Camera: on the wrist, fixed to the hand. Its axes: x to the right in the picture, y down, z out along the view.
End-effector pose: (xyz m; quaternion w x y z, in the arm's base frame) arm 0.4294 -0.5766 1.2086 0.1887 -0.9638 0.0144 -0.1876
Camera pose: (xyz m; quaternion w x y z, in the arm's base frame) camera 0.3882 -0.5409 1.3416 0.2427 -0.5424 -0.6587 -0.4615
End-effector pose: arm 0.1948 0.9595 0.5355 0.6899 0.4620 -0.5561 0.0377
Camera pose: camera 0.3298 0.9882 0.4952 0.4700 0.8513 0.1154 -0.2026
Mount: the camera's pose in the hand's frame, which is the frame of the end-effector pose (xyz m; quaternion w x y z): 0.0056 -0.0840 -0.1165 0.6457 0.2618 0.2153 -0.6842
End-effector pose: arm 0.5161 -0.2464 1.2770 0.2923 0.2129 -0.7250 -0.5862
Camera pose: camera 0.5876 -0.3532 1.2127 0.1120 -0.8363 0.4130 0.3429
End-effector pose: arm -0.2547 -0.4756 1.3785 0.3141 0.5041 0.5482 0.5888
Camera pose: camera -0.3810 -0.4918 1.3118 0.3557 -0.0941 0.9207 0.1303
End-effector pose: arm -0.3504 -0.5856 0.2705 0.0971 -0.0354 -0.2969 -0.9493
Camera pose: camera -0.3742 -0.5854 0.1288 0.5136 -0.4101 0.4436 0.6093
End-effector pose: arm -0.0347 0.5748 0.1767 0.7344 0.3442 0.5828 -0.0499
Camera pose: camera -0.1685 0.5786 0.1244 0.2245 0.0265 0.7569 -0.6132
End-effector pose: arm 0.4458 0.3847 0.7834 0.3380 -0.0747 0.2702 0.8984
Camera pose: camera 0.4903 0.3780 0.6469 0.7944 -0.3381 0.4314 0.2620
